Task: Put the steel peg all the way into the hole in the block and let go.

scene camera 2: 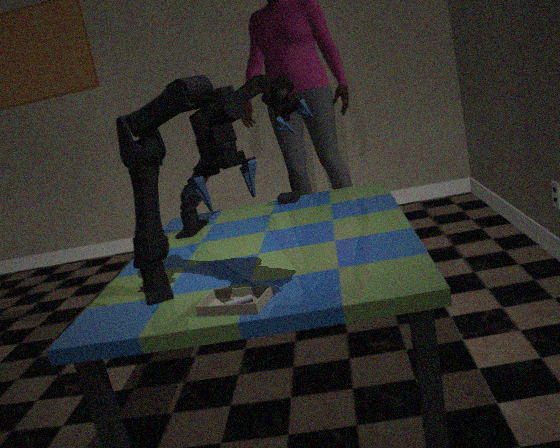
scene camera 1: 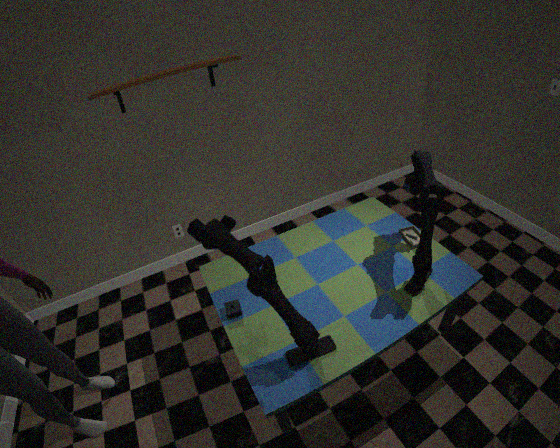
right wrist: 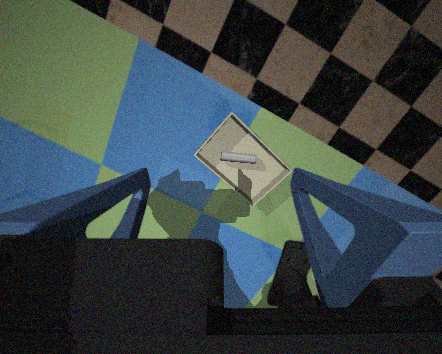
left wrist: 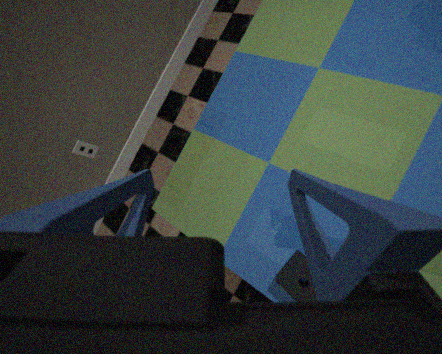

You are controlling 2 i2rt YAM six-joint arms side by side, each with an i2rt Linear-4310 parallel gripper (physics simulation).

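The steel peg lies on its side inside a shallow beige tray. The dark block stands on the table, well away from the tray; its small dark hole shows in the left wrist view, where a finger partly covers the block. My right gripper is open and empty, high above the table on the tray's side. My left gripper is open and empty, high above the table on the block's side.
The table has a blue and green chequered top. The tray sits close to a table edge. A person stands behind the table in scene camera 2. Arm shadows fall across the table and partly over the tray.
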